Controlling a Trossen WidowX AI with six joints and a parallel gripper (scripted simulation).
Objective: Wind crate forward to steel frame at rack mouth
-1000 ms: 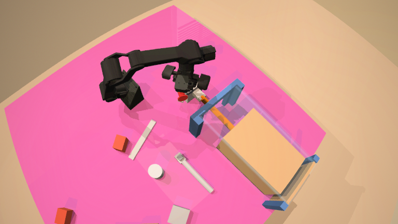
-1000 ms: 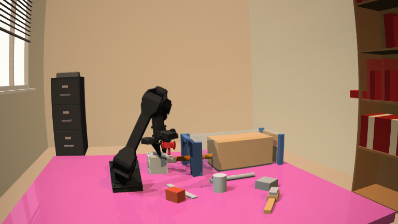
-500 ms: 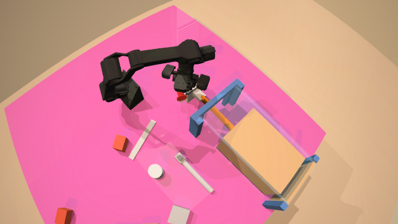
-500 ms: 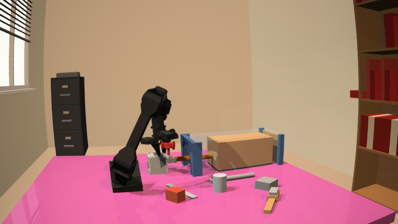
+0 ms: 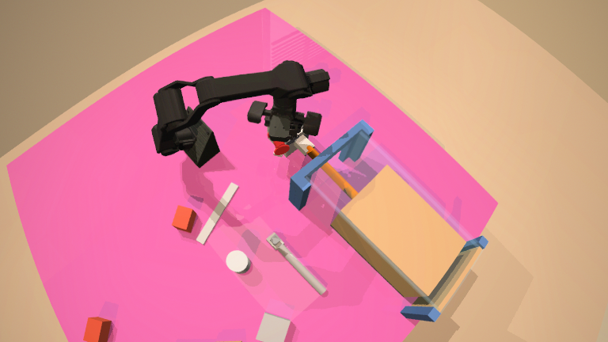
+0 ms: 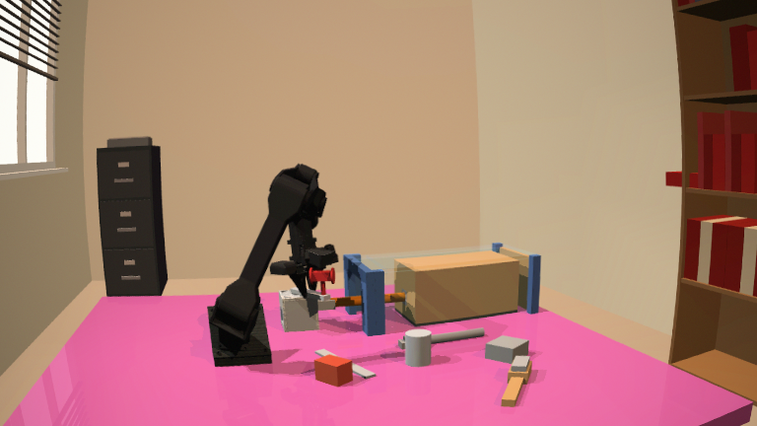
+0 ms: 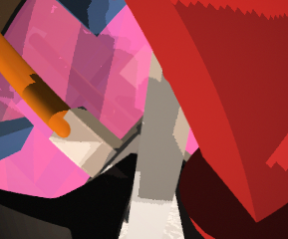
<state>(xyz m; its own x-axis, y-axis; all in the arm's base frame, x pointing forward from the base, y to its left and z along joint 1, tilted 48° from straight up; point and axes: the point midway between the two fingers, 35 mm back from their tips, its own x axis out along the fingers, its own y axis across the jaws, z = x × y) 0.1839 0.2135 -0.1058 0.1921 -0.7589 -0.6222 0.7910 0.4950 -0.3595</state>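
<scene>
Now: the winch handle 2 cm above my gripper tip, 1 cm to the right of it and 1 cm ahead of it. From my gripper tip the other things lie so: blue steel frame (13 cm ahead, 4 cm to the left, 2 cm above); winch (6 cm below, 4 cm behind, 3 cm to the left); red knob (5 cm above, 4 cm to the right, 3 cm ahead).
</scene>
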